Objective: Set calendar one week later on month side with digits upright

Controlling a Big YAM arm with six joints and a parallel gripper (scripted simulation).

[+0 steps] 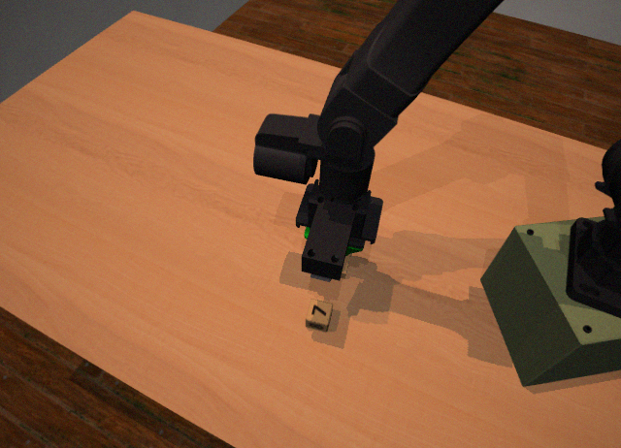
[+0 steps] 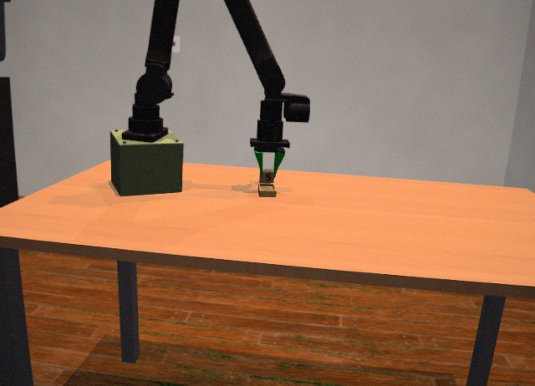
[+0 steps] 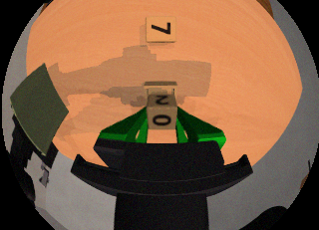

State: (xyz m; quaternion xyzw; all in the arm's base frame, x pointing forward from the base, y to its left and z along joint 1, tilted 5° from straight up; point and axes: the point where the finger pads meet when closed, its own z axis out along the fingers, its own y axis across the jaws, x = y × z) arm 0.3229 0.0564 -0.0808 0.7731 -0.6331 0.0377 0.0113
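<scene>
Right now the tray is 20 mm to the right of my hand and 40 mm below it.
</scene>
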